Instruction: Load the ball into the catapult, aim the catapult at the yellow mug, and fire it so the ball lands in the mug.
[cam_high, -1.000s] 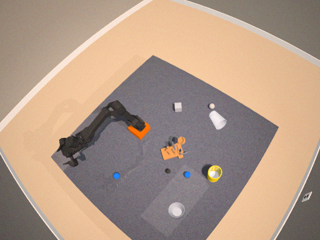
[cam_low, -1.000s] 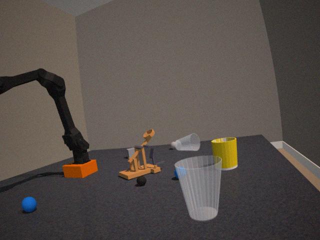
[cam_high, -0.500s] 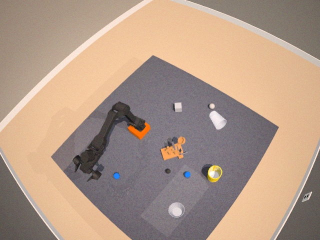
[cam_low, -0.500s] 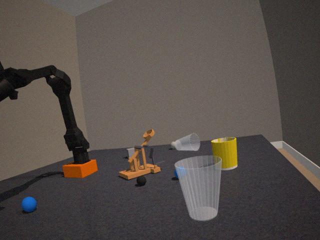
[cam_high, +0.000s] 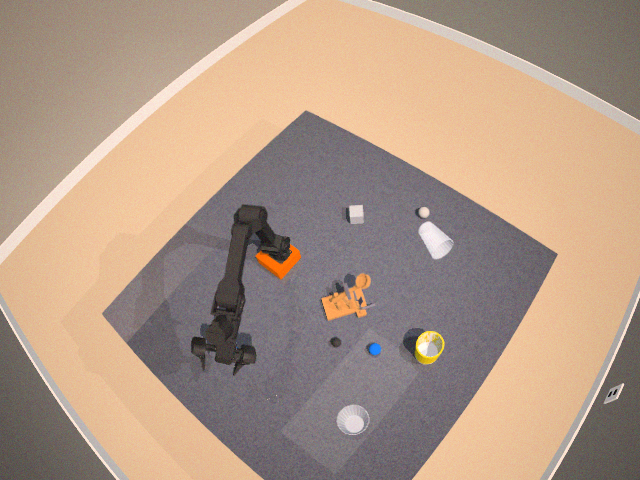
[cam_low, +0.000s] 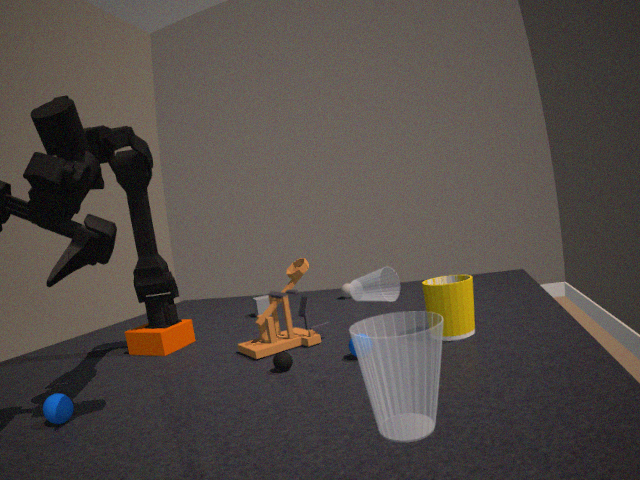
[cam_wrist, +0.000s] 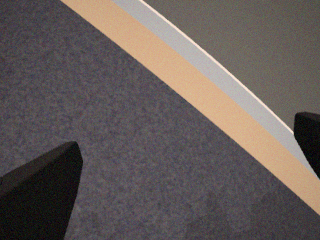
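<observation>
My gripper tip is now 14 cm short of the wooden catapult, 47 cm to the right of it and 15 cm above it. Round my gripper tip: blue ball 9 cm behind, 9 cm to the left, 21 cm below; black ball 17 cm ahead, 33 cm to the left, 21 cm below; yellow mug 44 cm ahead, 47 cm to the left, 20 cm below.
</observation>
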